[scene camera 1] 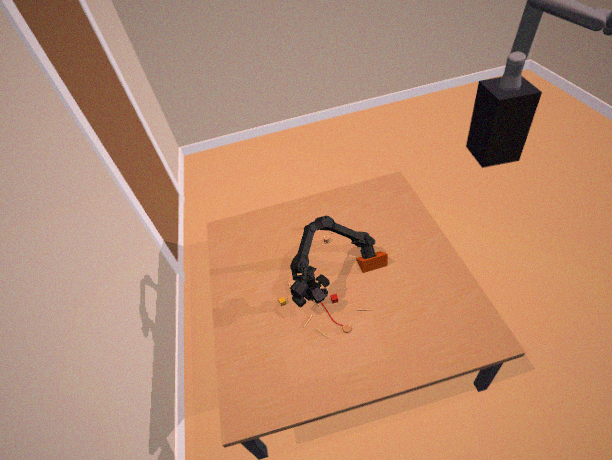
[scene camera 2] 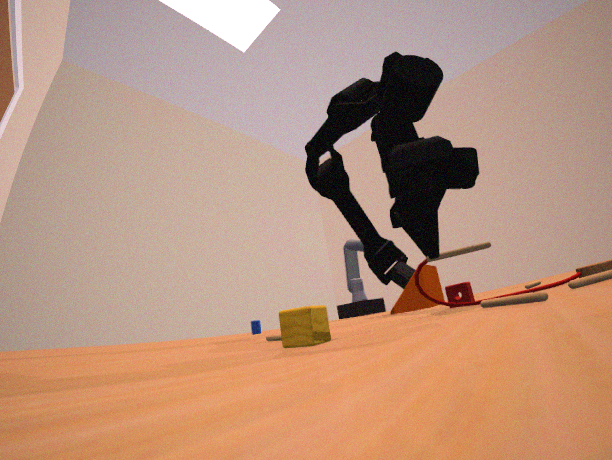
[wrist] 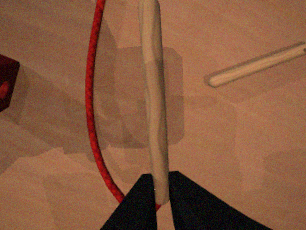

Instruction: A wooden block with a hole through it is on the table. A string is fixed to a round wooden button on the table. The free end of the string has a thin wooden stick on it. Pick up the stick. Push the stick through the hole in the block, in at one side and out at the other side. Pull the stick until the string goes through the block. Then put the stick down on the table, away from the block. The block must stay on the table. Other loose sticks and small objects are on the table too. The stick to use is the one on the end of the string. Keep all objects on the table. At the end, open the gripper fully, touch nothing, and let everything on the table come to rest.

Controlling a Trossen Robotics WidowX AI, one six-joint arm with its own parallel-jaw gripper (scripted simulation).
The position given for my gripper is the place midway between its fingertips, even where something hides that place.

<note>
In view: my gripper (scene camera 2: 434,259) and a yellow cube (scene camera 2: 305,326).
My gripper is seen too in the wrist view (wrist: 160,182). The wrist view misses the yellow cube: it is out of frame.
</note>
